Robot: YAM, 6 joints.
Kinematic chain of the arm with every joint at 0, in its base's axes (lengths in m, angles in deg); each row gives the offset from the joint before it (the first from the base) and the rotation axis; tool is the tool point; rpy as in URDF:
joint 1: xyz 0 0 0.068 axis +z
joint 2: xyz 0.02 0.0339 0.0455 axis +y
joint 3: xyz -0.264 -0.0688 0 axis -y
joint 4: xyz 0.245 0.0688 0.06 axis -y
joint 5: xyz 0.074 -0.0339 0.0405 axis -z
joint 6: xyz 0.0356 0 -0.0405 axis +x
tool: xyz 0 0 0 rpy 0 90 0
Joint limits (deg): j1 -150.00..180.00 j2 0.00..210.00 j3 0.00..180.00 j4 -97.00..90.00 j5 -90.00..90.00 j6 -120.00..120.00
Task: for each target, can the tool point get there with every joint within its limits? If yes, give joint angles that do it. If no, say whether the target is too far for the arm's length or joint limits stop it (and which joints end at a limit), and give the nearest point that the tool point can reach.
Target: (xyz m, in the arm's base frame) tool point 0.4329 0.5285 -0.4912
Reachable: no: too far | nearest point 0.3127 0.3818 -0.2849 | short by 0.280 m
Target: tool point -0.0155 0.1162 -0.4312
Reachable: no: joint limits stop it (at a limit: joint 2) | nearest point -0.0184 0.1376 -0.3633 | short by 0.071 m
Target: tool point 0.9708 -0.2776 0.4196
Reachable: no: too far | nearest point 0.5941 -0.1699 0.2984 | short by 0.410 m
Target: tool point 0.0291 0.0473 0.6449
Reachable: yes | joints 94.02 79.69 159.16 -66.55 65.30 94.05
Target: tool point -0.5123 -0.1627 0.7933
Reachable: no: too far | nearest point -0.3462 -0.1830 0.6134 | short by 0.246 m
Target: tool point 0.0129 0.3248 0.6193
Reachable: yes | joints 86.20 107.49 154.70 -29.24 -14.00 15.23
